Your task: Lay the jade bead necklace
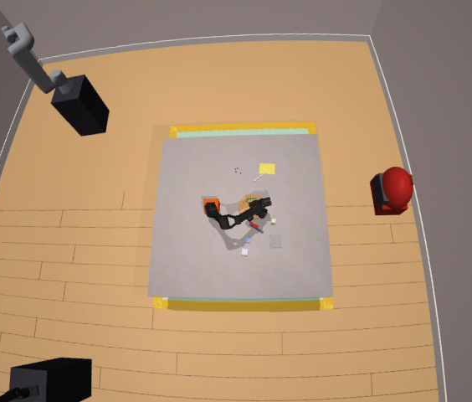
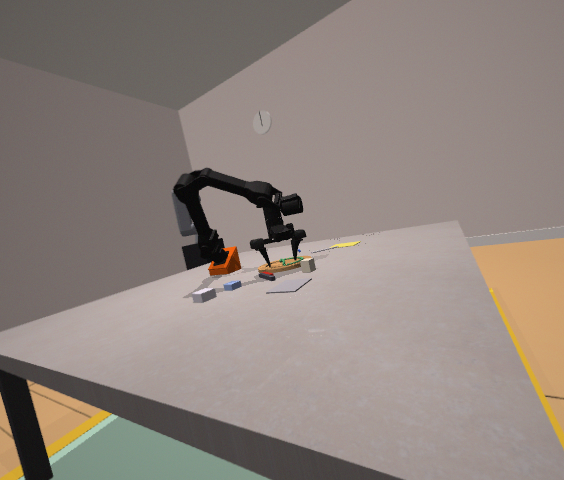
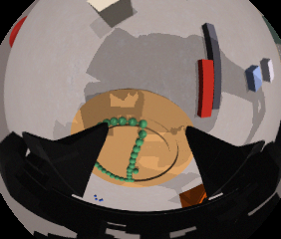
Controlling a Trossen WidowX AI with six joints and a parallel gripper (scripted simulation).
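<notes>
Now: the round wooden bead board 3 cm behind my gripper tip, 6 cm to the left of it and 1 cm below it. The rest, counted from my gripper tip: beige cube: 12 cm ahead, 7 cm to the right; then red-handled tool: 1 cm behind, 10 cm to the right, 1 cm below; then blue block: 7 cm behind, 19 cm to the right, 1 cm below.
</notes>
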